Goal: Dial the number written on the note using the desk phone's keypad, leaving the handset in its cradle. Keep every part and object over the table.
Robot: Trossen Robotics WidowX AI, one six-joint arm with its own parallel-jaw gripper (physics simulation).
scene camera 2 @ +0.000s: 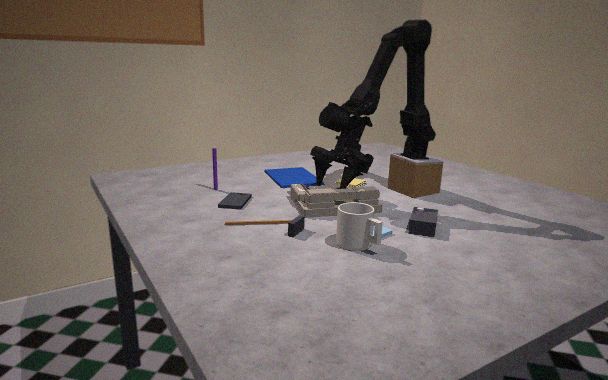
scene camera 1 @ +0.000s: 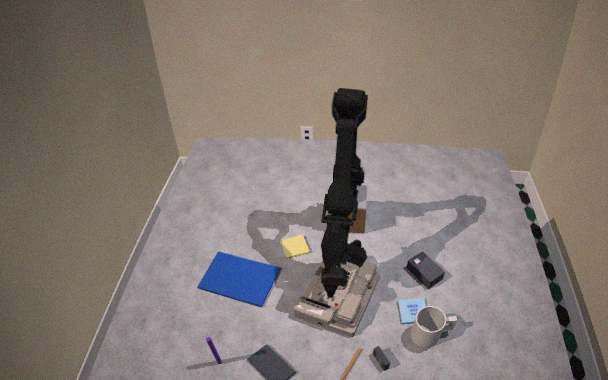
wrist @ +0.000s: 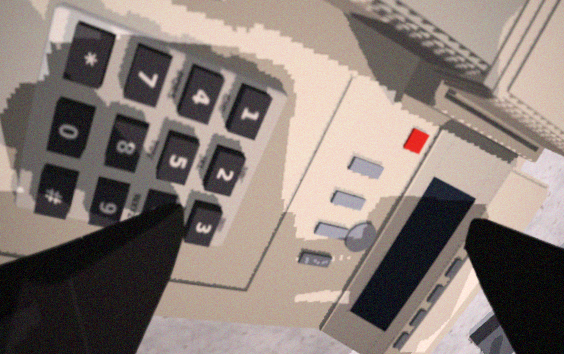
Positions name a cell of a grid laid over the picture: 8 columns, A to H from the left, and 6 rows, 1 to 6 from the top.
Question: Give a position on a handset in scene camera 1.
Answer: E5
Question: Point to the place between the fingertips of my gripper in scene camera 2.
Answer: E3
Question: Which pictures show the blue folder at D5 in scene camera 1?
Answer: Scene camera 2 and scene camera 1 only.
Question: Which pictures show the white mug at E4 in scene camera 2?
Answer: Scene camera 2 and scene camera 1 only.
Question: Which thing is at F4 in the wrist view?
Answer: A beige desk phone.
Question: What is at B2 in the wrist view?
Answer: A keypad.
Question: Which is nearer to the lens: the blue folder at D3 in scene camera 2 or the white mug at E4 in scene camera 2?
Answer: The white mug.
